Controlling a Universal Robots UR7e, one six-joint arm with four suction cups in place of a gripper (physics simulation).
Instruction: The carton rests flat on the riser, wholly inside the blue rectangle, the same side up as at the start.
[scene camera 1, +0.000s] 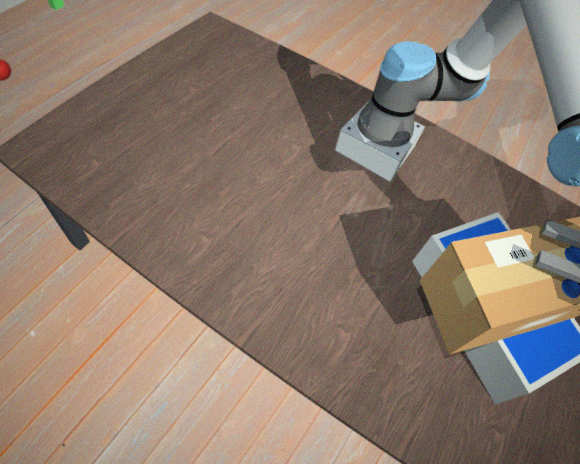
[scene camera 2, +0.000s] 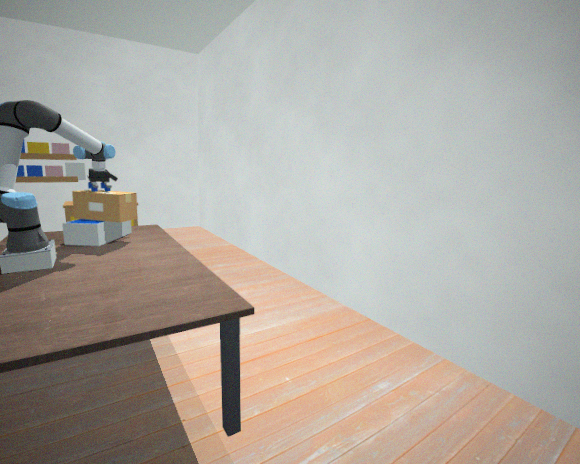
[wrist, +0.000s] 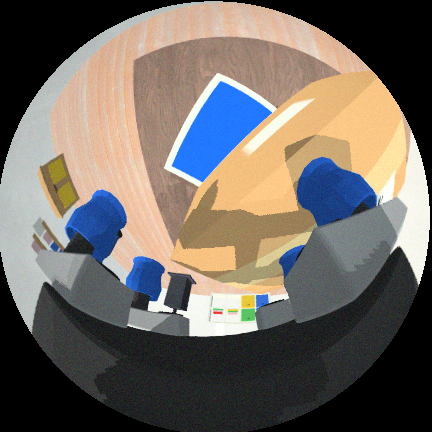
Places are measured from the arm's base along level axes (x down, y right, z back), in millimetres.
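Pixels of known places: hand, tool point: (scene camera 2: 99, 190) (wrist: 208, 235); arm's base, link origin: (scene camera 1: 384, 127) (scene camera 2: 28, 247).
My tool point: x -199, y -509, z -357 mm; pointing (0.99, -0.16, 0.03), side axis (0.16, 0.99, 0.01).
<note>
For each thing: its middle in the pictures, then the offset to it from my tool point. Level surfaces: height alone.
- brown carton, body centre: (wrist: 310, 174) (scene camera 1: 520, 283) (scene camera 2: 105, 205) dz -12, dx +79, dy +121 mm
- grey riser, body centre: (wrist: 264, 165) (scene camera 1: 498, 303) (scene camera 2: 100, 228) dz +23, dx +218, dy +95 mm
- blue rectangle, body centre: (wrist: 272, 175) (scene camera 1: 513, 292) (scene camera 2: 99, 218) dz +23, dx +159, dy +95 mm
- dark table, surface height: dx +279 mm
The brown carton (scene camera 1: 520, 305) (scene camera 2: 112, 207) (wrist: 250, 190) lies across the grey riser (scene camera 1: 482, 370) (scene camera 2: 82, 234) (wrist: 184, 175), turned at an angle to it. It looks about level, label and tape side up; whether its underside touches the riser is hard to tell. One end juts past the riser's edge in scene camera 1. The blue rectangle (scene camera 1: 545, 352) (scene camera 2: 85, 221) (wrist: 220, 125) shows on both sides of the carton. My gripper (scene camera 1: 572, 270) (scene camera 2: 100, 187) (wrist: 217, 237) is on the carton's top; two blue cups are over it, two beyond its edge.
The robot base (scene camera 1: 375, 145) (scene camera 2: 27, 257) stands on the dark table (scene camera 1: 200, 200) (scene camera 2: 150, 280) near the riser. A brown box with yellow panels (wrist: 60, 185) and wall shelves (scene camera 2: 47, 156) are in the background. A red ball (scene camera 1: 4, 70) lies on the floor.
</note>
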